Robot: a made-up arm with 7 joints.
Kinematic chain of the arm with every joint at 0, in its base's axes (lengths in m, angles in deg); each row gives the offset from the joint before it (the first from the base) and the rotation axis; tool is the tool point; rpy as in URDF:
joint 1: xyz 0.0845 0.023 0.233 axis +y
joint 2: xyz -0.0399 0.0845 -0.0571 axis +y
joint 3: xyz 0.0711 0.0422 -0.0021 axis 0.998 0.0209 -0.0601
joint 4: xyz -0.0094 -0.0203 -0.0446 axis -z
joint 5: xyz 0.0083 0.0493 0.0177 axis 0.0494 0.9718 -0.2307
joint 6: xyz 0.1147 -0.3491 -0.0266 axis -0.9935 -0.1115 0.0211
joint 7: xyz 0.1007 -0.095 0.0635 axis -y
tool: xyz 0.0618 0.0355 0.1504 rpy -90 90 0
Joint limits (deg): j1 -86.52..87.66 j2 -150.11..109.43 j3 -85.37..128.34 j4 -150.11..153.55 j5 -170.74..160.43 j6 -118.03..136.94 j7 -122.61..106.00
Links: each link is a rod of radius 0.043 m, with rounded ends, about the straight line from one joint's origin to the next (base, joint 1, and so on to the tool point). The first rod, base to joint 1, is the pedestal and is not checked.
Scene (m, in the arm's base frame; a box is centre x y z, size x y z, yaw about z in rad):
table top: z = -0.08
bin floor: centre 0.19 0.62 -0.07 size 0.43 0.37 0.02 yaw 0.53
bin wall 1: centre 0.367 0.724 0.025 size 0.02 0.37 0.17 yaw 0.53
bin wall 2: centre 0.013 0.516 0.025 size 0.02 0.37 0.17 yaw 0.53
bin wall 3: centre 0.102 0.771 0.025 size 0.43 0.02 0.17 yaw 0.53
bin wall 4: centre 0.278 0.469 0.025 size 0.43 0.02 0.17 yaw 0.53
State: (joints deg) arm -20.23 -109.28 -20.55 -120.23 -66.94 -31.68 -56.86
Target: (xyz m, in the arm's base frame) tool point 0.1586 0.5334 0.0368
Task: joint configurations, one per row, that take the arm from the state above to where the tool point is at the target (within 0.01 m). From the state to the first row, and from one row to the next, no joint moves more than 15 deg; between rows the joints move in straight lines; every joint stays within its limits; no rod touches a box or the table.
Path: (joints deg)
1: -24.14 -103.19 -32.63 -124.46 -67.52 -35.66 -66.77
2: -28.06 -97.10 -44.71 -128.69 -68.10 -39.65 -76.67
3: -31.97 -91.01 -56.80 -132.92 -68.68 -43.63 -86.58
4: -26.44 -101.84 -42.06 -141.52 -61.35 -51.11 -97.24
5: -20.91 -112.67 -27.33 -150.11 -54.03 -58.59 -107.91

